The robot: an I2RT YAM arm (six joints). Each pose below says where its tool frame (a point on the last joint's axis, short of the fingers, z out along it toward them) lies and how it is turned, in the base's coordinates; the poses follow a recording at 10 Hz.
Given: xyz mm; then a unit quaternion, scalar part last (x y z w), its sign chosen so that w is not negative.
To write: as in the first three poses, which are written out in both.
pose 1, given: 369.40 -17.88 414.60 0.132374 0.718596 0.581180 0.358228
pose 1, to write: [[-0.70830 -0.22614 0.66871 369.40], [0.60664 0.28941 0.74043 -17.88], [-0.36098 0.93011 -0.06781 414.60], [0 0 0 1]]
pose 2, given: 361.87 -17.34 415.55 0.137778 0.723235 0.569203 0.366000
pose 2, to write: [[-0.69412 -0.21736 0.68626 361.87], [0.61595 0.31405 0.72248 -17.34], [-0.37256 0.92419 -0.08410 415.55], [0 0 0 1]]
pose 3, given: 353.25 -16.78 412.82 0.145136 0.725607 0.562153 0.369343
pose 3, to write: [[-0.68504 -0.20463 0.69917 353.25], [0.62588 0.32584 0.70859 -16.78], [-0.37282 0.92301 -0.09514 412.82], [0 0 0 1]]
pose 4, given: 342.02 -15.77 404.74 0.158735 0.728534 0.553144 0.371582
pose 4, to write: [[-0.67346 -0.17979 0.71703 342.02], [0.64236 0.33767 0.68800 -15.77], [-0.36581 0.92393 -0.11192 404.74], [0 0 0 1]]
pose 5, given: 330.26 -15.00 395.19 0.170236 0.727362 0.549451 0.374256
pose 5, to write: [[-0.66190 -0.16362 0.73151 330.26], [0.65892 0.33825 0.67188 -15.00], [-0.35737 0.92672 -0.11607 395.19], [0 0 0 1]]
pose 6, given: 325.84 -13.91 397.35 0.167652 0.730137 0.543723 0.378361
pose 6, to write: [[-0.65747 -0.16663 0.73482 325.84], [0.65627 0.35252 0.66712 -13.91], [-0.37020 0.92085 -0.12242 397.35], [0 0 0 1]]
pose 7, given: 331.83 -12.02 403.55 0.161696 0.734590 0.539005 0.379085
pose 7, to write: [[-0.66030 -0.17110 0.73125 331.83], [0.64622 0.36666 0.66930 -12.02], [-0.38263 0.91449 -0.13154 403.55], [0 0 0 1]]
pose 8, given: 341.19 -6.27 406.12 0.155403 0.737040 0.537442 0.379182
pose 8, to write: [[-0.66414 -0.17850 0.72598 341.19], [0.63665 0.37401 0.67438 -6.27], [-0.39190 0.91008 -0.13476 406.12], [0 0 0 1]]
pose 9, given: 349.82 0.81 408.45 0.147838 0.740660 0.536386 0.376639
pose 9, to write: [[-0.67257 -0.18505 0.71652 349.82], [0.62304 0.38087 0.68320 0.81], [-0.39933 0.90592 -0.14087 408.45], [0 0 0 1]]
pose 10, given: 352.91 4.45 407.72 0.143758 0.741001 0.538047 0.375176
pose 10, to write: [[-0.67715 -0.19067 0.71071 352.91], [0.61677 0.37968 0.68952 4.45], [-0.40131 0.90526 -0.13950 407.72], [0 0 0 1]]
